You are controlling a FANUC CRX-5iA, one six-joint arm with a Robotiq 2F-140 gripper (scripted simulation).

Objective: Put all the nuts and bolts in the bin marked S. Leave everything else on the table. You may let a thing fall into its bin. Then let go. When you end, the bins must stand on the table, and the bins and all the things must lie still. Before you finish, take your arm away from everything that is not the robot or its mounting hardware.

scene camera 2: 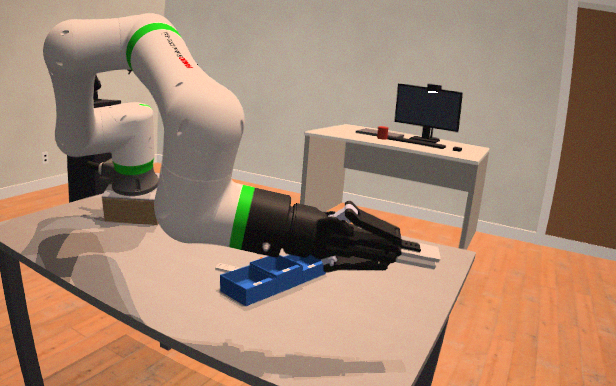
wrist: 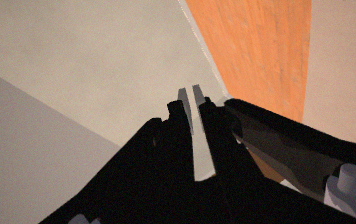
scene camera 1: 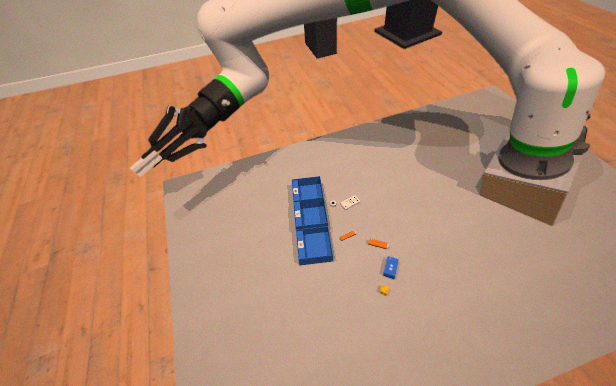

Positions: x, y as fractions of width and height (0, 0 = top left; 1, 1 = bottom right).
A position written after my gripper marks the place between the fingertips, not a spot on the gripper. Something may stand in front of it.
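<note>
My gripper (scene camera 2: 0.71, 0.67), also at (scene camera 1: 0.22, 0.45) and (wrist: 0.54, 0.44). Blue bin (scene camera 2: 0.46, 0.72), also at (scene camera 1: 0.51, 0.62), out of frame in the wrist view.
</note>
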